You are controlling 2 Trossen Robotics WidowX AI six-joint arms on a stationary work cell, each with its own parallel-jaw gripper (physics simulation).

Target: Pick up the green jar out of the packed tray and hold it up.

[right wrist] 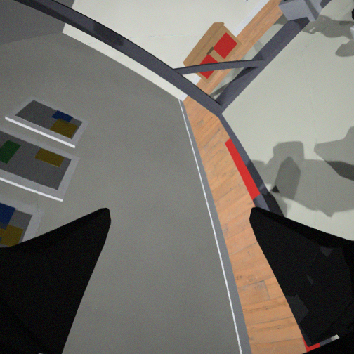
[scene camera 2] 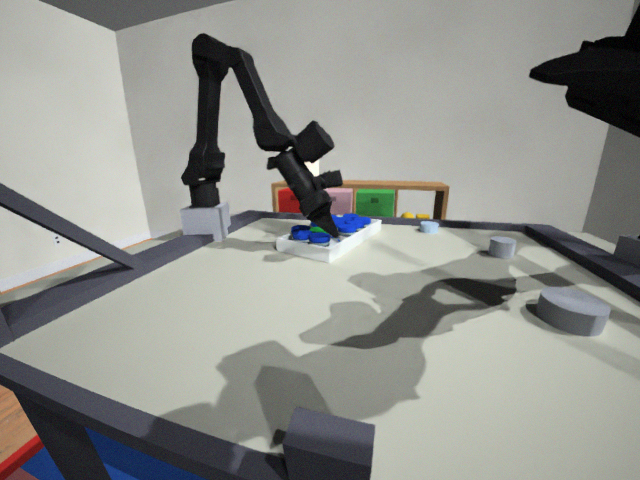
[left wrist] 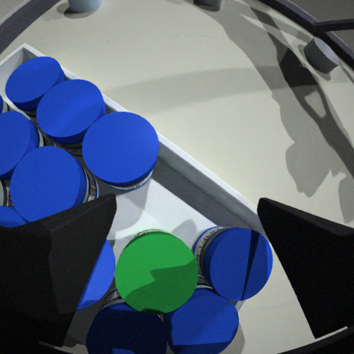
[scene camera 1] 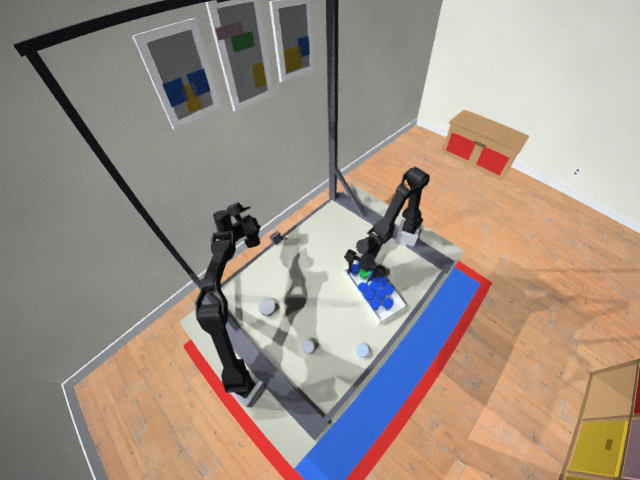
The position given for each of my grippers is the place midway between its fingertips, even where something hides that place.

In view: my left gripper (scene camera 2: 335, 234), my right gripper (scene camera 1: 254, 216), a green jar (left wrist: 156, 272), a wide grey cylinder (scene camera 2: 575, 312), a blue jar (left wrist: 236, 262), a blue jar (left wrist: 101, 276) and a blue jar (left wrist: 120, 148).
My left gripper is seen too in the left wrist view (left wrist: 188, 203). My right gripper is seen too in the right wrist view (right wrist: 181, 215). The right wrist view misses the green jar: it is out of frame. The right wrist view does not show the wide grey cylinder: it is out of frame.
